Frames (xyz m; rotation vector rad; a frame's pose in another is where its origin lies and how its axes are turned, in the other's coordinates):
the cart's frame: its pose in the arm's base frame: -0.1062 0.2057 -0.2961 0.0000 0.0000 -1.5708
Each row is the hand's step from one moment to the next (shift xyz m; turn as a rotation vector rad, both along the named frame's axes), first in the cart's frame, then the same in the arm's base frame.
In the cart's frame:
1: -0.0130 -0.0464 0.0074 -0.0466 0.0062 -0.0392
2: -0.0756 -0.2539 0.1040 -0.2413 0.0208 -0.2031
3: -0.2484 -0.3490 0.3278 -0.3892 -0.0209 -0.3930
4: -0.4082 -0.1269 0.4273 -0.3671 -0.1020 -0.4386
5: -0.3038 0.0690 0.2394 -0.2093 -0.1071 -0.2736
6: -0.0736 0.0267 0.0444 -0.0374 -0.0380 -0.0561
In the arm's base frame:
1: -0.0464 0.0130 0.0074 0.0062 0.0466 -0.0392
2: -0.2539 0.0756 0.1040 0.0208 0.2413 -0.2031
3: -0.3490 0.2484 0.3278 -0.0209 0.3892 -0.3930
4: -0.1269 0.4082 0.4273 -0.1020 0.3671 -0.4386
5: 0.0690 0.3038 0.2394 -0.1071 0.2093 -0.2736
6: 0.0267 0.0736 0.0444 -0.0380 0.0374 -0.0561

